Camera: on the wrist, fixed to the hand. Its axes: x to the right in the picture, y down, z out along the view.
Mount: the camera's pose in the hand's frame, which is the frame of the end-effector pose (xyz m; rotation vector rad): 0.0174 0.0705 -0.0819 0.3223 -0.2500 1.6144
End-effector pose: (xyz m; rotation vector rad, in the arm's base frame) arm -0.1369 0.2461 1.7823 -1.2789 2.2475 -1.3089
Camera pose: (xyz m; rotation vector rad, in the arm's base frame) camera -0.2344 0.2954 1.7763 0.5319 1.7848 -0.6534
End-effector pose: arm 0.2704 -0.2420 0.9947 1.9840 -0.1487 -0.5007
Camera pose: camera 0.3277 -0.2115 1.0828 1.4425 -1.8500 0.3800
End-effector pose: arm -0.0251 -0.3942 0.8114 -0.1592 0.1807 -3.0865
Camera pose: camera -0.0482 -0.4557 0.7239 -0.2194 -0.1513 -1.4391
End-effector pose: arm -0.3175 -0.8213 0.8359 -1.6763 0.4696 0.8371
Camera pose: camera -0.3316 -0.9166 0.7840 -0.5875 1.7257 1.9000
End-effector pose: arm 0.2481 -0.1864 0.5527 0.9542 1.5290 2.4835
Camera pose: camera 0.2076 -0.2794 0.5937 -1.5688 -0.5314 -1.1024
